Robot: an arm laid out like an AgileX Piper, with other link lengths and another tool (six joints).
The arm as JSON. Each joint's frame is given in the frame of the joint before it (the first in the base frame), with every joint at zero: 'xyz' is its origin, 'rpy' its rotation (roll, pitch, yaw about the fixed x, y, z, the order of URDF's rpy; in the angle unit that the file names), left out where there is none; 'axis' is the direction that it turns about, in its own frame. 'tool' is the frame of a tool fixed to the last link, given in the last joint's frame.
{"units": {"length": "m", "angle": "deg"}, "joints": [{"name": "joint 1", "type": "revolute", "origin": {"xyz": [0.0, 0.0, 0.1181]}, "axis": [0.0, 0.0, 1.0]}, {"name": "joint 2", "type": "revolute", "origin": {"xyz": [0.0, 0.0, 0.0], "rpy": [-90.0, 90.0, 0.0]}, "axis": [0.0, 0.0, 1.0]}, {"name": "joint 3", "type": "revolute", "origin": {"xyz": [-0.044, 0.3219, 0.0], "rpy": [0.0, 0.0, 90.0]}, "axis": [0.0, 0.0, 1.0]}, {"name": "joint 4", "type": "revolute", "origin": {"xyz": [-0.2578, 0.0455, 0.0], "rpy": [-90.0, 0.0, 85.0]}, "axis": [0.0, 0.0, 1.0]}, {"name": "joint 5", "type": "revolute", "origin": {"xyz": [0.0, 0.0, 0.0], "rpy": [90.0, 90.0, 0.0]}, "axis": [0.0, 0.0, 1.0]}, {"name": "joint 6", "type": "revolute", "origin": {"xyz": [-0.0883, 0.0, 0.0], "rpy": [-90.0, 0.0, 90.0]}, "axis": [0.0, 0.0, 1.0]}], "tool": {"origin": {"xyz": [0.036, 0.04, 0.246], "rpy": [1.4, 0.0, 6.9]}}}
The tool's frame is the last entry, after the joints.
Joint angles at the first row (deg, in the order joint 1, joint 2, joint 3, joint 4, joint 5, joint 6):
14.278, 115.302, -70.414, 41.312, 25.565, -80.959
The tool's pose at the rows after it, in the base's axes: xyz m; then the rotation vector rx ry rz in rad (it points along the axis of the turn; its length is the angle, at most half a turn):
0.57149 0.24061 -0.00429 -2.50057 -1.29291 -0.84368
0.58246 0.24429 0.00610 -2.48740 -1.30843 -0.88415
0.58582 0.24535 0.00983 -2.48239 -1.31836 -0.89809
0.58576 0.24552 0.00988 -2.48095 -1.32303 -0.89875
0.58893 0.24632 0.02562 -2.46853 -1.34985 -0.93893
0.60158 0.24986 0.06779 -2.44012 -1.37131 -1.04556
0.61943 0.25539 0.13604 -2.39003 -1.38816 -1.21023
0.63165 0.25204 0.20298 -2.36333 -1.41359 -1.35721
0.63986 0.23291 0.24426 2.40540 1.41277 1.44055
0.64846 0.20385 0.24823 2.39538 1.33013 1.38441
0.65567 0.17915 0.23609 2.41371 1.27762 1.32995
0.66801 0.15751 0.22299 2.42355 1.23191 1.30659
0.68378 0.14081 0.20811 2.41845 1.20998 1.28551
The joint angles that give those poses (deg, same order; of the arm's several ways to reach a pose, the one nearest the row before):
14.277, 116.244, -72.296, 42.582, 25.565, -81.678
14.278, 116.577, -74.014, 42.957, 25.480, -82.587
14.277, 116.628, -74.543, 42.959, 25.443, -82.971
14.278, 116.628, -74.543, 42.960, 25.443, -83.167
14.278, 115.297, -74.668, 42.697, 25.326, -83.937
14.278, 112.725, -76.338, 42.555, 25.332, -84.408
14.277, 109.409, -80.028, 42.143, 25.718, -84.308
14.278, 106.203, -84.336, 37.323, 26.405, -80.503
14.277, 103.848, -87.394, 27.383, 26.717, -71.523
13.901, 103.360, -88.420, 16.682, 26.847, -61.646
12.618, 104.024, -88.421, 12.445, 27.102, -57.815
10.898, 105.641, -88.421, 11.687, 25.799, -57.391
9.370, 108.271, -89.449, 11.597, 24.435, -58.389

